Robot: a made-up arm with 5 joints.
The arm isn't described. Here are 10 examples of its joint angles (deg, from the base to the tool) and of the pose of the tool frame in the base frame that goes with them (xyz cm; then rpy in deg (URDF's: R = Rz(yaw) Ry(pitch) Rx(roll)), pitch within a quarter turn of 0, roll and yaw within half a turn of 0).
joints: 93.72 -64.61 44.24 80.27 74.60
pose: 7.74 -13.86 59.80 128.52 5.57 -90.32
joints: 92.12 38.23 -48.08 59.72 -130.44
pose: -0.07 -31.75 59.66 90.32 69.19 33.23
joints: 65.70 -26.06 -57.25 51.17 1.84
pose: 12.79 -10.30 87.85 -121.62 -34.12 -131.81
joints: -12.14 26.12 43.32 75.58 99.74
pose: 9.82 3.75 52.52 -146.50 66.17 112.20
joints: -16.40 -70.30 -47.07 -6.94 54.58
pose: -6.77 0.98 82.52 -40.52 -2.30 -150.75
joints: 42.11 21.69 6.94 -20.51 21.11
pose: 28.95 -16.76 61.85 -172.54 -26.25 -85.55
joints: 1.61 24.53 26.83 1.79 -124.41
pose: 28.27 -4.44 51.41 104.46 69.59 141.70
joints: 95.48 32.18 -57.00 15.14 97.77
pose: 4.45 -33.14 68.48 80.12 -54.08 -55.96
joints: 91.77 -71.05 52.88 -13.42 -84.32
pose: 2.05 -14.23 74.19 -71.94 18.75 -113.24
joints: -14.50 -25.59 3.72 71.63 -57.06
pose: 28.55 5.42 67.98 -176.77 49.83 -75.65
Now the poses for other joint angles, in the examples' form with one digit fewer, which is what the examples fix.
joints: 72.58 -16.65 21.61 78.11 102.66
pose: 11.8 -14.1 57.4 126.4 29.7 -42.7
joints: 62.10 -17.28 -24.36 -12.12 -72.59
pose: 11.0 -15.5 84.6 -70.3 -4.9 -91.5
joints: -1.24 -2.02 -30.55 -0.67 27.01
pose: 28.8 4.5 79.9 -130.3 -54.4 -72.5
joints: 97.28 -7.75 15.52 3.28 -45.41
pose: 1.5 -27.1 69.0 -133.4 27.4 -152.7
